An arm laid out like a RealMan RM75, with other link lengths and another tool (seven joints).
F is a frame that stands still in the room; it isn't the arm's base.
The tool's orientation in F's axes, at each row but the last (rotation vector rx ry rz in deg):
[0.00 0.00 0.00]
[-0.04 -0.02 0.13]
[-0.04 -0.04 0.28]
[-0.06 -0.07 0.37]
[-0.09 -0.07 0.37]
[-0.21 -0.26 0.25]
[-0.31 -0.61 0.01]
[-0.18 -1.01 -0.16]
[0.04 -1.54 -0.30]
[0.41 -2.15 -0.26]
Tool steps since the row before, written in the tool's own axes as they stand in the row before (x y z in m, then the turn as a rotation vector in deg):
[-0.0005 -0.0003 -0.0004 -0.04 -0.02 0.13]
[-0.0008 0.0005 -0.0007 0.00 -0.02 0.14]
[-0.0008 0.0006 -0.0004 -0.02 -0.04 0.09]
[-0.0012 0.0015 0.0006 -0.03 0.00 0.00]
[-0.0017 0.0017 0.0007 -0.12 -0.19 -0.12]
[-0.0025 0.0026 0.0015 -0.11 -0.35 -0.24]
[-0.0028 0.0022 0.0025 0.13 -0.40 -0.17]
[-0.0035 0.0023 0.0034 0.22 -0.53 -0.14]
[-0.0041 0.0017 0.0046 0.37 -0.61 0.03]
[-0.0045 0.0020 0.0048 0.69 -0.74 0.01]
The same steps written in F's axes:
[-0.0005 -0.0003 -0.0004 -0.04 -0.02 0.13]
[-0.0008 0.0005 -0.0007 0.00 -0.02 0.14]
[-0.0008 0.0006 -0.0004 -0.02 -0.04 0.09]
[-0.0012 0.0015 0.0006 -0.03 0.00 0.00]
[-0.0017 0.0017 0.0007 -0.12 -0.19 -0.12]
[-0.0025 0.0026 0.0015 -0.11 -0.35 -0.24]
[-0.0028 0.0022 0.0025 0.13 -0.40 -0.17]
[-0.0036 0.0023 0.0033 0.22 -0.53 -0.13]
[-0.0042 0.0017 0.0045 0.37 -0.61 0.04]
[-0.0047 0.0020 0.0046 0.69 -0.74 0.03]

